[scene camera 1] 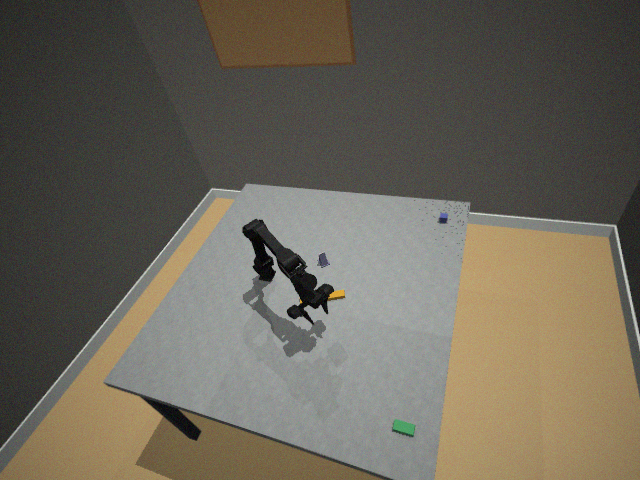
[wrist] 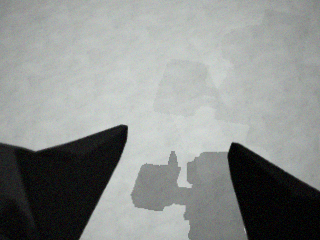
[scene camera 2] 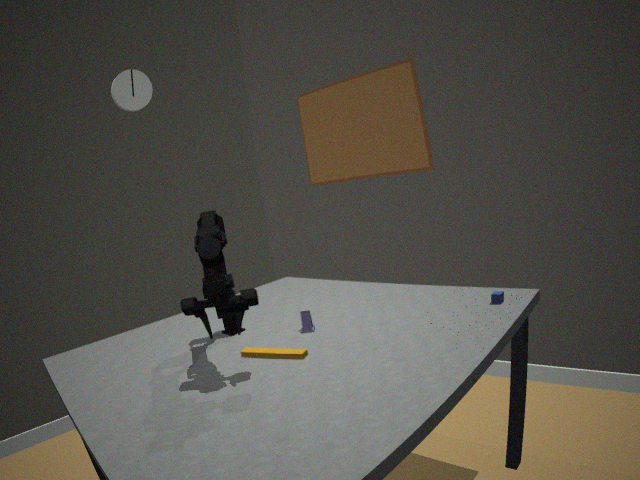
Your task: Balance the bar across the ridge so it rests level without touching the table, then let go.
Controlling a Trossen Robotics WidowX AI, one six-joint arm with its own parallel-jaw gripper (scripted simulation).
Labels:
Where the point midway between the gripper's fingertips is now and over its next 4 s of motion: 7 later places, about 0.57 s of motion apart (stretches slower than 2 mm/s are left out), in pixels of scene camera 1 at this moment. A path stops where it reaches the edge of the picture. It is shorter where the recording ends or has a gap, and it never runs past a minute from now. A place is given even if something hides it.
The gripper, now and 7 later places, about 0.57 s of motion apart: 320, 319; 328, 297; 327, 287; 328, 293; 328, 296; 328, 294; 327, 289; 324, 282

